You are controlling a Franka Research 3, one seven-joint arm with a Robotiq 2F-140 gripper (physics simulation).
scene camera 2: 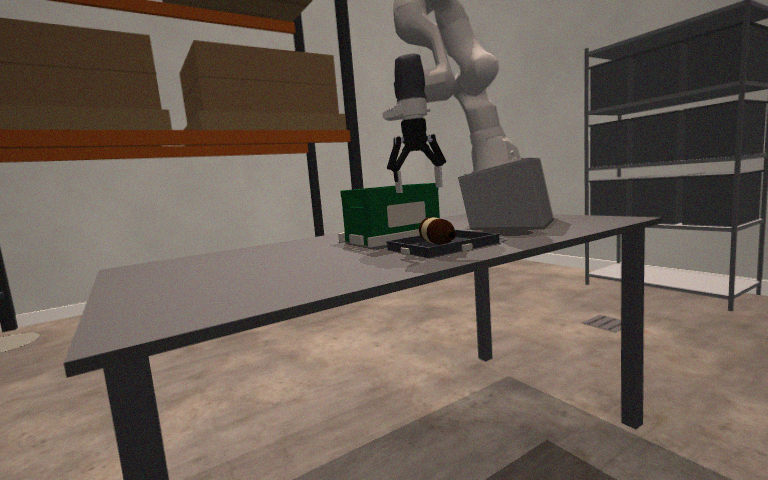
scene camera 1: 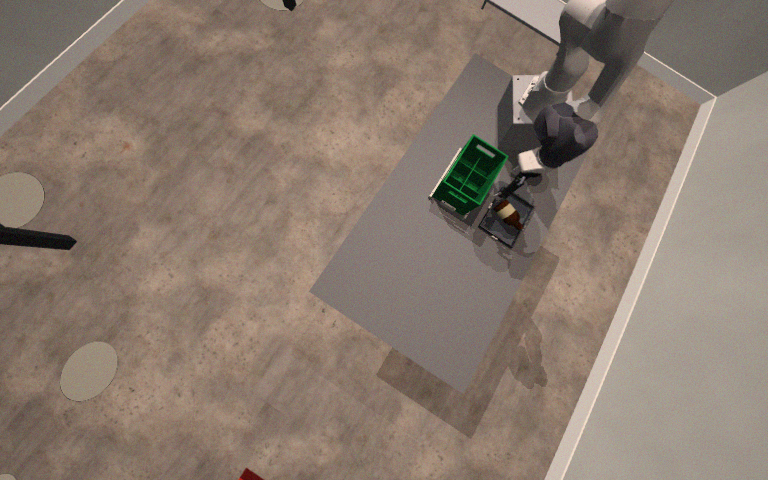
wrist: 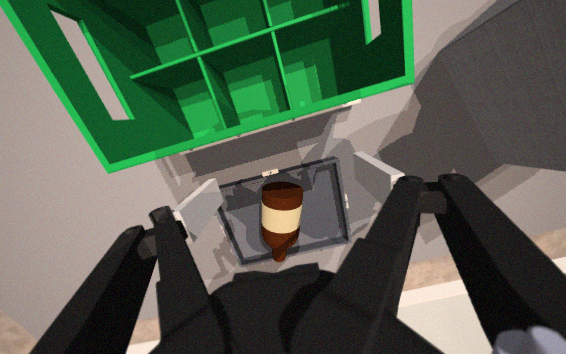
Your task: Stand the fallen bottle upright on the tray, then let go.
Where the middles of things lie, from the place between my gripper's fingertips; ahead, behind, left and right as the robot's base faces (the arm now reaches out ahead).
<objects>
The brown bottle [scene camera 2: 438, 231] is 120 mm to the left of my hand, 120 mm below it and 60 mm ahead of it.
</objects>
